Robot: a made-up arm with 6 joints.
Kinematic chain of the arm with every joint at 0, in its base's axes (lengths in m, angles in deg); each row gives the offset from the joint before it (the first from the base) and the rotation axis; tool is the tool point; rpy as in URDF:
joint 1: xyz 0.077 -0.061 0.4 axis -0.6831 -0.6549 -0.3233
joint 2: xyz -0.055 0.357 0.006 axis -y
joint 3: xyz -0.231 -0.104 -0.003 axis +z
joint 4: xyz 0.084 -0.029 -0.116 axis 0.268 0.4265 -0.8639
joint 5: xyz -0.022 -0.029 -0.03 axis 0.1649 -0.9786 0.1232
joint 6: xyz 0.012 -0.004 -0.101 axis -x
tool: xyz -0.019 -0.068 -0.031 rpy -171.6 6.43 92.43
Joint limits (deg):
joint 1: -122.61..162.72
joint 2: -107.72..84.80
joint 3: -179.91..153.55
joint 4: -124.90..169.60
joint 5: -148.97..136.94
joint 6: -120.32..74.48
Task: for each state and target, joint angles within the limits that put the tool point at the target. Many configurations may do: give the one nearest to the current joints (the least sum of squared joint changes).
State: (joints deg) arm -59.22 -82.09 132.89 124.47 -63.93 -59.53
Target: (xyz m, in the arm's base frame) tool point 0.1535 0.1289 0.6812
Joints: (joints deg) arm -6.73 -107.72 143.82 93.20 -106.93 -33.98
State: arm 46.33 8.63 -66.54 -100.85 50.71 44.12
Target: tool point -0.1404 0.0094 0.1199
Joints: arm 60.66 -20.57 -102.17 -95.05 57.32 71.34
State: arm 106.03 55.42 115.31 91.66 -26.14 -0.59
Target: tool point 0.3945 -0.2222 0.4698
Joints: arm 99.11 84.80 111.00 77.28 -1.85 -6.56
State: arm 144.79 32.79 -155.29 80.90 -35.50 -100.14
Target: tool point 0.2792 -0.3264 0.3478
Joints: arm 120.56 22.93 -149.57 58.89 -25.27 -95.38
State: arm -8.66 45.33 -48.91 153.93 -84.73 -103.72
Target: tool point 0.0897 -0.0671 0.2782
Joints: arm 22.16 67.89 -64.47 169.60 -71.56 -113.36
